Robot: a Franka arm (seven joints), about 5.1 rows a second.
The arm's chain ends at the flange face. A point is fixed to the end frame.
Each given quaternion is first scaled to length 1.
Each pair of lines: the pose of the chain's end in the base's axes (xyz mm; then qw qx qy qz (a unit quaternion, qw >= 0)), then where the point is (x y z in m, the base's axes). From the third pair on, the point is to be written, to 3 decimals.
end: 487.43 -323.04 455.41 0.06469 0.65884 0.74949 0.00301
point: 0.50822 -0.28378 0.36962
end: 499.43 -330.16 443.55 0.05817 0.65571 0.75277 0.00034
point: 0.51870 -0.29037 0.35765
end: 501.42 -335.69 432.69 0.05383 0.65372 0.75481 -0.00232
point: 0.520 -0.296 0.347
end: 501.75 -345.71 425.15 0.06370 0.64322 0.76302 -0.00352
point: 0.520 -0.307 0.339
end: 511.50 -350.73 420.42 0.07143 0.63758 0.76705 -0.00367
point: 0.530 -0.312 0.334
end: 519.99 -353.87 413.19 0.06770 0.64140 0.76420 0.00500
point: 0.539 -0.314 0.327
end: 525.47 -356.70 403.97 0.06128 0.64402 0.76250 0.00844
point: 0.545 -0.316 0.319
